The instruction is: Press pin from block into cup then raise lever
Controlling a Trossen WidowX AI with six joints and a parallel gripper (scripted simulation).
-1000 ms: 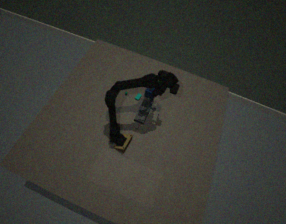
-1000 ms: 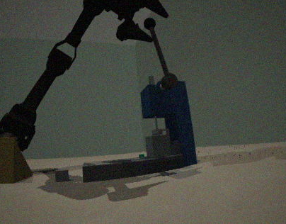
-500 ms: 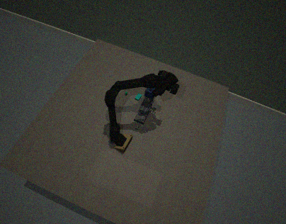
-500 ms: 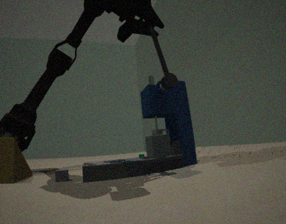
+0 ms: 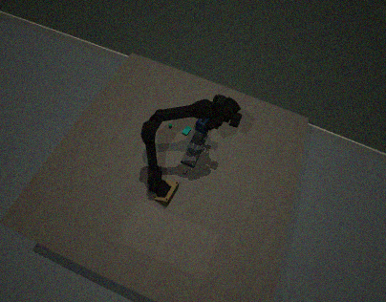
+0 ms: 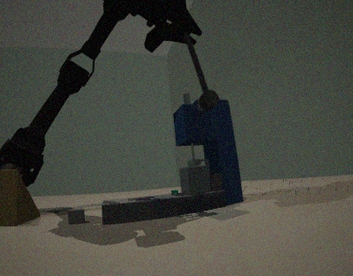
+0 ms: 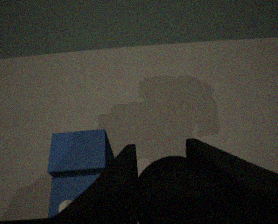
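My gripper tip is 10 mm past the dark lever, 10 mm to the right of it and 60 mm above it. Round my gripper tip: pale round pin 10 mm behind, 70 mm to the left, 260 mm below; teal block 10 mm ahead, 160 mm to the left, 320 mm below; thin punch 10 mm behind, 70 mm to the left, 180 mm below.
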